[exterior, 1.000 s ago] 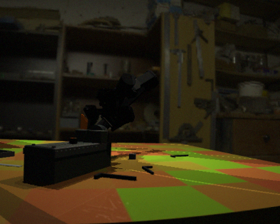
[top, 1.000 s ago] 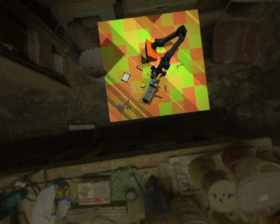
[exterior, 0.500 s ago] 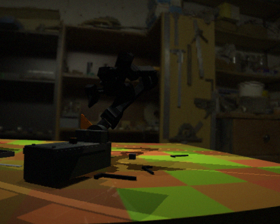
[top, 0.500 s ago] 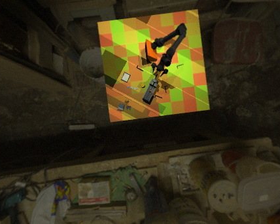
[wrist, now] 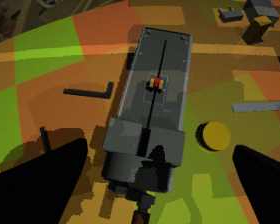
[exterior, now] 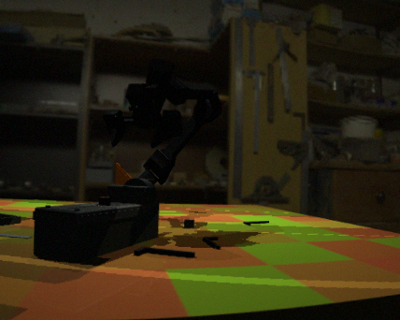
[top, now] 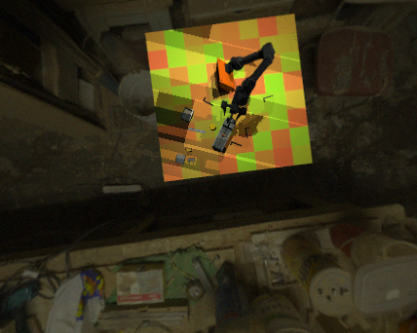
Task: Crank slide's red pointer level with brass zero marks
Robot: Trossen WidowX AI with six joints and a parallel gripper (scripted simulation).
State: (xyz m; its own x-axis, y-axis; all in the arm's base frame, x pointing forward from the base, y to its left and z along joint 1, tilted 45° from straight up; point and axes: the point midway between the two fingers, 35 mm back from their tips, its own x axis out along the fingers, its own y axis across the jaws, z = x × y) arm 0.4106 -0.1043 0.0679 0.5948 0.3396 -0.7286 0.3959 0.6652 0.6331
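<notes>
My gripper tip is now 8 cm above the brown crank handle, 6 cm past it and 4 cm to the right of it. Also, from my gripper tip: yellow disc: 19 cm below, 13 cm to the right, 1 cm ahead; then red pointer: 11 cm below, 10 cm ahead, 5 cm to the right; then small cube: 18 cm below, 16 cm to the left, 13 cm behind.
</notes>
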